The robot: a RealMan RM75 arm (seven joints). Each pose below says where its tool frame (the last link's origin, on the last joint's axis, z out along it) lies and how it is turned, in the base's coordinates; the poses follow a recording.
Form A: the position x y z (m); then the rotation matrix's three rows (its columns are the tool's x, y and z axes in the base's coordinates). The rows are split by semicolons.
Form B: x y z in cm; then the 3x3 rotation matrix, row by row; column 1 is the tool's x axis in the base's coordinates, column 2 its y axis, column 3 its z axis. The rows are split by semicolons. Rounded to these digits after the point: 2 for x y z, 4 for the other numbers.
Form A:
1: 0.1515, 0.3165, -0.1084; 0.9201, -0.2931, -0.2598; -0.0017, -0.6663, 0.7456; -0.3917, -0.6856, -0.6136
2: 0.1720, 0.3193, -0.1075; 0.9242, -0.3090, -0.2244; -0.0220, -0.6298, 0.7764; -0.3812, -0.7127, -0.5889
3: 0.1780, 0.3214, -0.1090; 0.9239, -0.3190, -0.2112; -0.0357, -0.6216, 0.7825; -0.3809, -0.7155, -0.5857
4: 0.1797, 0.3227, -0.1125; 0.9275, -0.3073, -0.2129; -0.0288, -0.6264, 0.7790; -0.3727, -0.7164, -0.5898
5: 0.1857, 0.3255, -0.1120; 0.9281, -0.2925, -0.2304; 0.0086, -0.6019, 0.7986; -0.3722, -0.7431, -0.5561
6: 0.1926, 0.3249, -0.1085; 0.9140, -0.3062, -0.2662; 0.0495, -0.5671, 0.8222; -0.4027, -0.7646, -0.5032
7: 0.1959, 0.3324, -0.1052; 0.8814, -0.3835, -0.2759; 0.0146, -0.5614, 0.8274; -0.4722, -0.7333, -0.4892
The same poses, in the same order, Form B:
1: 15.15, 31.65, -10.84; 0.9201, -0.2931, -0.2598; -0.0017, -0.6663, 0.7456; -0.3917, -0.6856, -0.6136
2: 17.20, 31.93, -10.75; 0.9242, -0.3090, -0.2244; -0.0220, -0.6298, 0.7764; -0.3812, -0.7127, -0.5889
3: 17.80, 32.14, -10.90; 0.9239, -0.3190, -0.2112; -0.0357, -0.6216, 0.7825; -0.3809, -0.7155, -0.5857
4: 17.97, 32.27, -11.25; 0.9275, -0.3073, -0.2129; -0.0288, -0.6264, 0.7790; -0.3727, -0.7164, -0.5898
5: 18.57, 32.55, -11.20; 0.9281, -0.2925, -0.2304; 0.0086, -0.6019, 0.7986; -0.3722, -0.7431, -0.5561
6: 19.26, 32.49, -10.85; 0.9140, -0.3062, -0.2662; 0.0495, -0.5671, 0.8222; -0.4027, -0.7646, -0.5032
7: 19.59, 33.24, -10.52; 0.8814, -0.3835, -0.2759; 0.0146, -0.5614, 0.8274; -0.4722, -0.7333, -0.4892
